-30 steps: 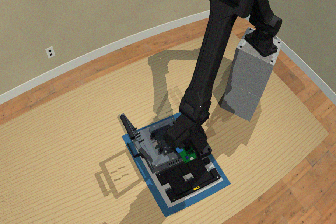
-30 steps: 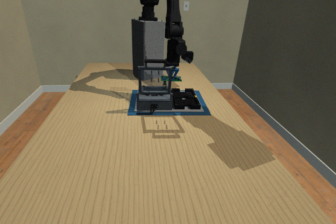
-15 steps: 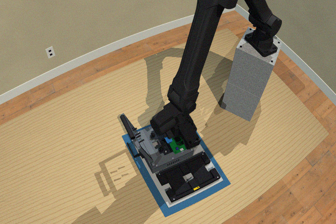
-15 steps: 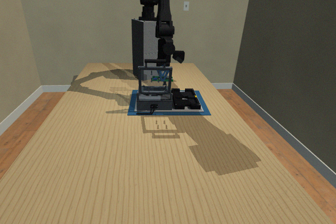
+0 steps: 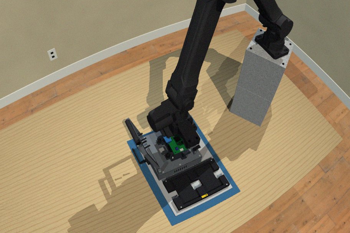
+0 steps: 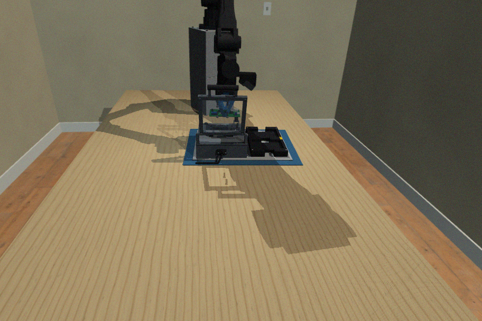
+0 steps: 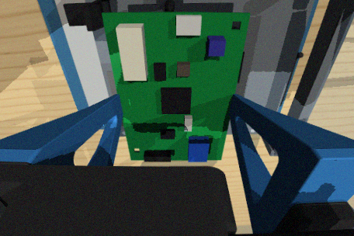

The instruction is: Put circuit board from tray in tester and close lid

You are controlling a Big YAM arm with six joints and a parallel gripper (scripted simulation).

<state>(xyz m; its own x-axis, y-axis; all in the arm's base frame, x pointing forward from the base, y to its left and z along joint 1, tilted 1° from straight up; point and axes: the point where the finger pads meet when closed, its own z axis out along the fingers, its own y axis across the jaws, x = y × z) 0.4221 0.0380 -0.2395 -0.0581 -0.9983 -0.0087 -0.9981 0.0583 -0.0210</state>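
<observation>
Now: the grey tester 4 cm ahead of my hand, 2 cm to the left of it and 2 cm below it. From my hand the other things lie so: black latch hook: 6 cm behind, 5 cm to the left, 5 cm below; then lid: 13 cm ahead, 5 cm above, 2 cm to the right; then green circuit board: right at my hand.
</observation>
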